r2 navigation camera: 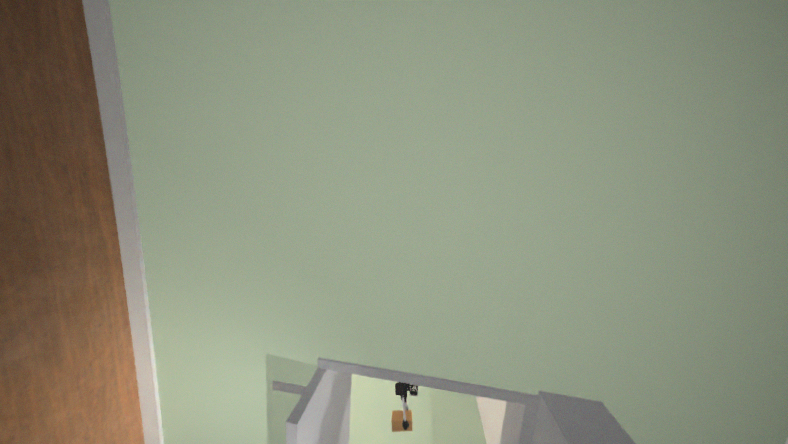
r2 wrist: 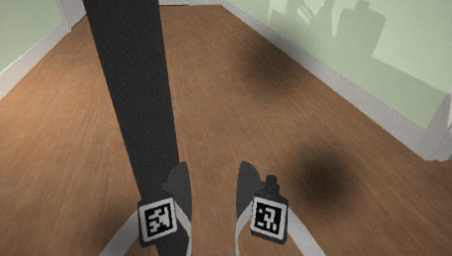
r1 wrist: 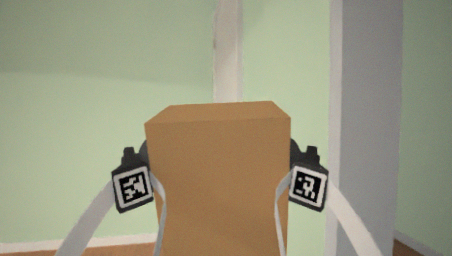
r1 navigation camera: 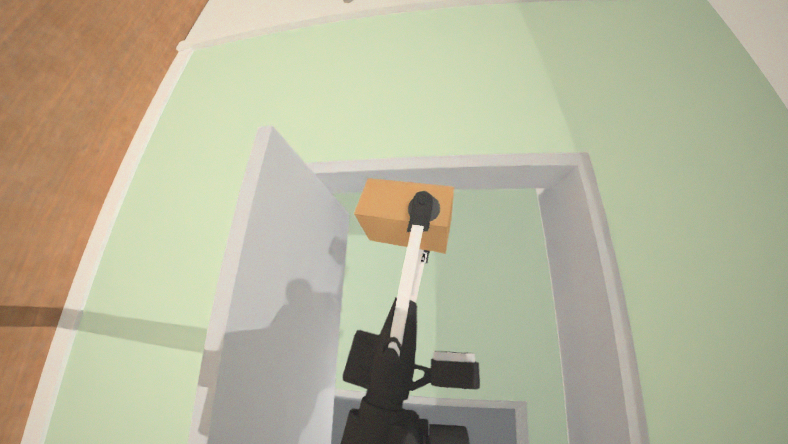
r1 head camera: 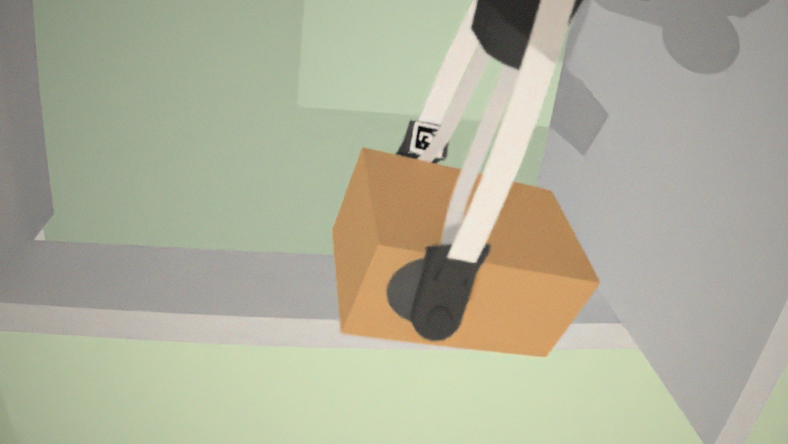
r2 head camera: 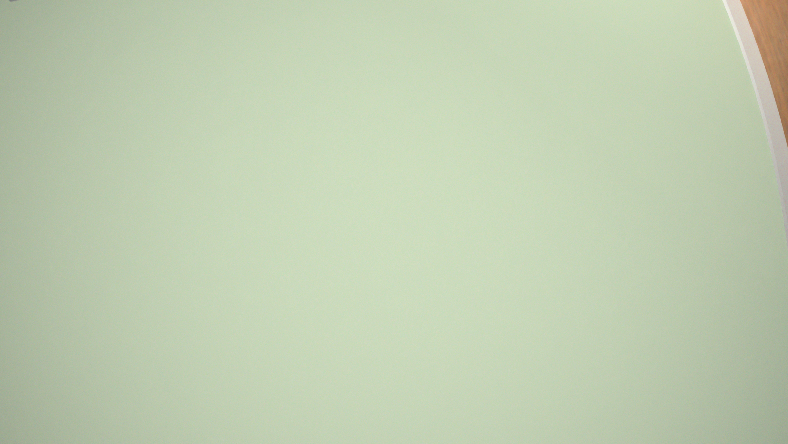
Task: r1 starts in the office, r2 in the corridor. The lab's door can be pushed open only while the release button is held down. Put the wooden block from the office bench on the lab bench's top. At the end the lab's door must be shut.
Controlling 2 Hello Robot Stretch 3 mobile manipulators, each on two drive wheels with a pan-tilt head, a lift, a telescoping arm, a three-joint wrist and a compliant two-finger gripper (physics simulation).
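Note:
The wooden block is orange-brown and held off the floor. The r1 gripper is shut on it, one fingertip on each side. Around them is a grey doorway with an open door leaf; I cannot tell whether this is the lab's door. The r2 gripper is open and empty, its fingertips a moderate gap apart above the wooden floor. The release button and the lab bench's top do not show in these views.
The door frame stands close around r1's block. A grey doorway lintel shows low in the r2 navigation view. A long dark bar crosses beside r2's left finger. A wall skirting runs along the floor at the right.

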